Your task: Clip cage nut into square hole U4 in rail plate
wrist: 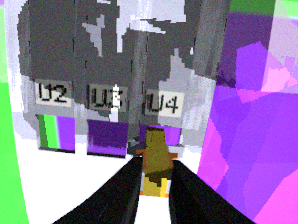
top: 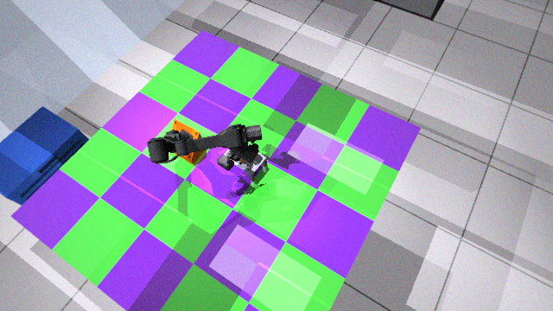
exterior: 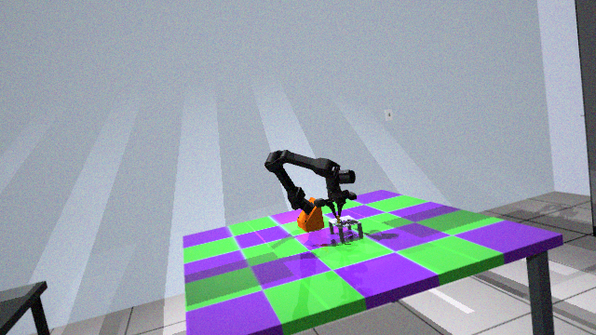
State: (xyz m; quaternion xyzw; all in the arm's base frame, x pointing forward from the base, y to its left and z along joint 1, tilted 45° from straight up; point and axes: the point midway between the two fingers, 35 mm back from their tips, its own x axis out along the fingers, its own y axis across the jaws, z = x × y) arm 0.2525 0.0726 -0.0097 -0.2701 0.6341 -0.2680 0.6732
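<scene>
Right now the cage nut is 1 cm below my gripper tip.
</scene>
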